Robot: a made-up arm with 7 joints.
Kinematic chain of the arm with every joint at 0, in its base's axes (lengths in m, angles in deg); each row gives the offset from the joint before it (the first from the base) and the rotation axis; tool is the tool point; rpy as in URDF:
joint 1: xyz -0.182 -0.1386 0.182 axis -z
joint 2: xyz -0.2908 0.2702 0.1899 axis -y
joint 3: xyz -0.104 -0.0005 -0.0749 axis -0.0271 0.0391 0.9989
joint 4: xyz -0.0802 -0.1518 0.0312 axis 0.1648 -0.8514 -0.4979
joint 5: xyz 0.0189 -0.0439 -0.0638 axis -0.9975 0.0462 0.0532
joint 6: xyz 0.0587 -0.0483 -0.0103 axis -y
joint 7: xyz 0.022 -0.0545 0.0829 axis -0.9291 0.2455 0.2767
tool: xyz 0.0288 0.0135 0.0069 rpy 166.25 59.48 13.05
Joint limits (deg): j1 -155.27..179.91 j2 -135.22..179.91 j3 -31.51..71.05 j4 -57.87..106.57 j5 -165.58..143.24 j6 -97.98..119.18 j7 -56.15..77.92
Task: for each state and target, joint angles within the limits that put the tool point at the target. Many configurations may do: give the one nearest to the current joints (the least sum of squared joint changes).
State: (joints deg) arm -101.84 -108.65 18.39 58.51 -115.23 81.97 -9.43
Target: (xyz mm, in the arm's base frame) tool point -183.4 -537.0 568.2
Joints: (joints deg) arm -99.96 -123.93 -0.56 46.57 -110.22 83.96 -10.02
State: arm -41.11 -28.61 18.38 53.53 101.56 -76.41 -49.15
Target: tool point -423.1 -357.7 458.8
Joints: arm -35.13 -17.47 9.39 51.00 93.09 -84.53 -45.86
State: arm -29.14 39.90 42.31 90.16 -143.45 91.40 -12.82
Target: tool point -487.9 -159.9 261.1
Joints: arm -38.12 22.90 31.17 68.42 -147.10 100.58 -15.02
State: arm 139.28 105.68 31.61 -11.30 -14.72 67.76 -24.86
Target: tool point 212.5 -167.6 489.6
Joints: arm 163.88 130.44 65.30 -16.66 3.89 51.79 -25.64
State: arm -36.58 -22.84 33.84 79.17 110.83 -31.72 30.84
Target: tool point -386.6 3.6 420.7
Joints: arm -9.57 -14.81 58.85 68.14 118.75 -26.32 27.20
